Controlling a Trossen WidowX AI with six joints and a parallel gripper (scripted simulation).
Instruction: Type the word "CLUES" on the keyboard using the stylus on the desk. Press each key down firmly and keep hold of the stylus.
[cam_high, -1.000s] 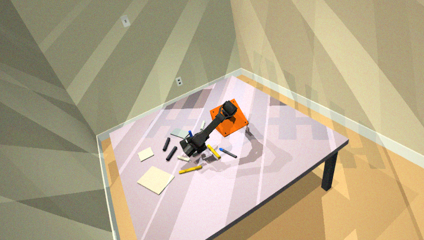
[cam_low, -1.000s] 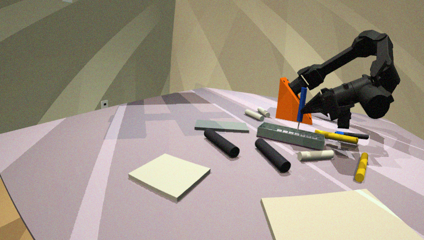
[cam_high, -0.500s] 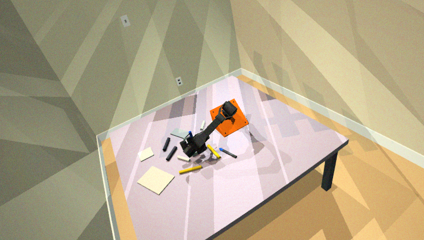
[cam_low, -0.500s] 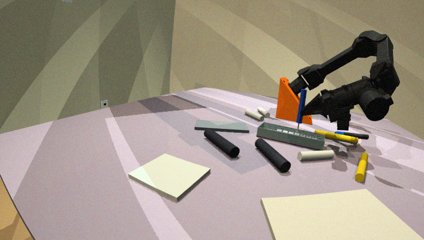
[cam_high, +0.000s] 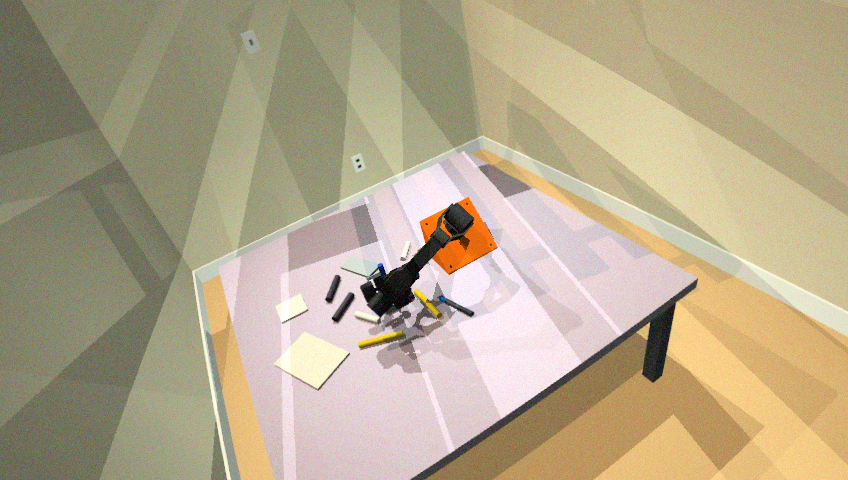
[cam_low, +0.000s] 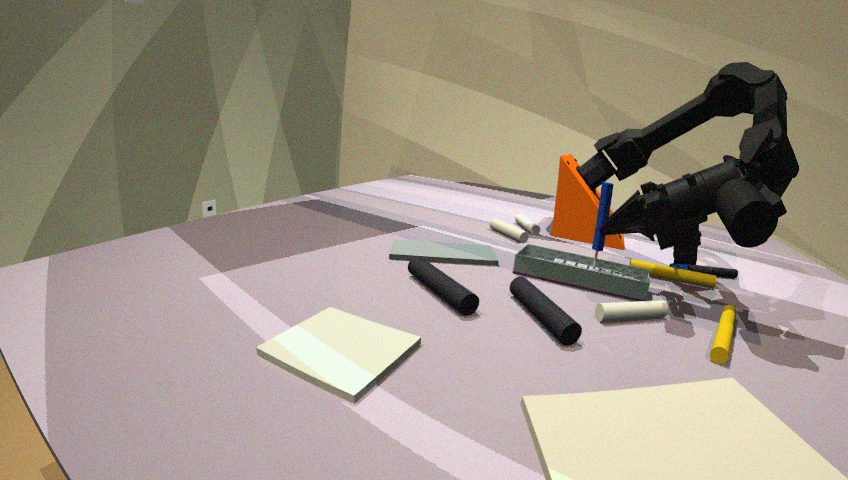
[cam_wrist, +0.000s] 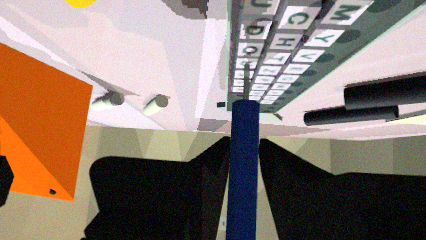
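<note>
The short blue pen is 10 mm below my gripper tip. From my gripper tip the other things lie so: blue-capped black pen: 180 mm to the left, 120 mm behind, 60 mm below; grey-green slab: 220 mm to the right, 70 mm below, 20 mm ahead; tan sheet: 330 mm ahead, 80 mm to the left, 70 mm below.
</note>
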